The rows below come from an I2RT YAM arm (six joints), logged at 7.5 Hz.
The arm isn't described. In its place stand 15 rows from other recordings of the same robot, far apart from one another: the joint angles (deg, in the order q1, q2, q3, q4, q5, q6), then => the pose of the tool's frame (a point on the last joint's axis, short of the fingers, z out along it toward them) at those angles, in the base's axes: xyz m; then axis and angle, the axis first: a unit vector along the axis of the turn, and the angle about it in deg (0 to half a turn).
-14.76, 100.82, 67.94, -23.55, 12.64, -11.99 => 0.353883, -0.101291, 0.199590, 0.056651, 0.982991, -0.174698, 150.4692
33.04, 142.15, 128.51, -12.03, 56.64, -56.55 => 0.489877, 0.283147, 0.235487, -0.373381, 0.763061, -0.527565, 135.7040
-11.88, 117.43, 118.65, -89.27, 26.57, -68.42 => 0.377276, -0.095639, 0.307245, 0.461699, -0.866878, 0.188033, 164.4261
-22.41, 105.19, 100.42, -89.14, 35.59, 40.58 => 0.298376, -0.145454, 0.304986, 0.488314, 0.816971, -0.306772, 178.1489
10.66, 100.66, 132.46, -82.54, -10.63, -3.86 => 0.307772, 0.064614, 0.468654, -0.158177, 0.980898, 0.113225, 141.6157
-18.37, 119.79, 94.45, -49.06, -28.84, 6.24 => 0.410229, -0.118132, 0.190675, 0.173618, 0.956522, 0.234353, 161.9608
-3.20, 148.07, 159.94, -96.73, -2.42, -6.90 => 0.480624, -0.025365, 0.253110, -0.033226, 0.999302, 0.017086, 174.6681
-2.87, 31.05, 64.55, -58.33, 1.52, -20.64 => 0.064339, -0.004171, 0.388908, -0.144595, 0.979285, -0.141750, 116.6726
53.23, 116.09, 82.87, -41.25, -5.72, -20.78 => 0.238533, 0.325131, 0.161143, -0.605074, 0.791538, 0.085750, 166.7058
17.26, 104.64, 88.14, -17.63, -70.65, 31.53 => 0.381279, 0.153637, 0.308738, -0.180956, 0.756020, 0.629038, 164.2395
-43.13, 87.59, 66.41, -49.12, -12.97, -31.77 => 0.221241, -0.196303, 0.242367, 0.079308, 0.996732, -0.015332, 156.6213
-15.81, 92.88, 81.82, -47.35, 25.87, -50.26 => 0.323644, -0.107787, 0.298734, -0.220736, 0.918883, -0.327002, 167.9480
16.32, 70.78, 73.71, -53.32, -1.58, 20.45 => 0.234441, 0.069667, 0.350806, 0.030824, 0.991594, 0.125662, 142.9880
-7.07, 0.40, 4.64, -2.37, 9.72, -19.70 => 0.103391, -0.018879, 0.196854, -0.021513, 0.951999, -0.305343, 93.8618
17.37, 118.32, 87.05, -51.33, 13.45, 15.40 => 0.384024, 0.111449, 0.162297, -0.009523, 0.995483, -0.094458, 169.1606
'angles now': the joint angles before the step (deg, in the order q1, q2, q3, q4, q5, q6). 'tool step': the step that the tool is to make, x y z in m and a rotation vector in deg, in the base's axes. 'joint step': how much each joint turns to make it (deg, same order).
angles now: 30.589, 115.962, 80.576, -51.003, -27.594, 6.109
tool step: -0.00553, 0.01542, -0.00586, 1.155, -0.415, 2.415
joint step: 2.360, 0.985, -0.042, 1.988, -0.765, 0.000
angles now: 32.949, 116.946, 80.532, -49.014, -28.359, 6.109
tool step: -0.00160, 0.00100, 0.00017, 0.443, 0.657, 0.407
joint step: 0.197, 0.000, 0.001, -0.394, -0.744, -0.176
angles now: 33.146, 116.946, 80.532, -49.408, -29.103, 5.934
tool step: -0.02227, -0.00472, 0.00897, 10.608, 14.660, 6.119
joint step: 0.000, -0.328, 0.023, -11.979, -16.742, -8.284
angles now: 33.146, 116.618, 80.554, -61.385, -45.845, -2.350
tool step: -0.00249, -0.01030, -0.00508, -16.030, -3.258, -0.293
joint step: 0.000, 0.042, -0.066, -3.761, 14.950, 3.519
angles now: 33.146, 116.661, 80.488, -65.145, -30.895, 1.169
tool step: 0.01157, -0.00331, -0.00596, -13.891, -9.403, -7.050
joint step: -0.043, 0.153, 0.000, 4.568, 15.497, 10.383
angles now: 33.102, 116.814, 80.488, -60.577, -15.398, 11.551
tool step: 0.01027, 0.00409, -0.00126, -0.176, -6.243, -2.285
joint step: -0.021, 0.002, 0.003, 5.747, 3.388, 2.580
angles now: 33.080, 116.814, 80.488, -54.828, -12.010, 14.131
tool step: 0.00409, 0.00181, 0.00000, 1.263, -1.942, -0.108
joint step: -0.110, 0.001, 0.001, 2.316, -0.001, -0.002
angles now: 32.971, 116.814, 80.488, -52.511, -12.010, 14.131
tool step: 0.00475, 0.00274, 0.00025, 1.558, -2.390, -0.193
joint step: -0.043, -0.001, -0.001, 2.885, -0.001, 0.153
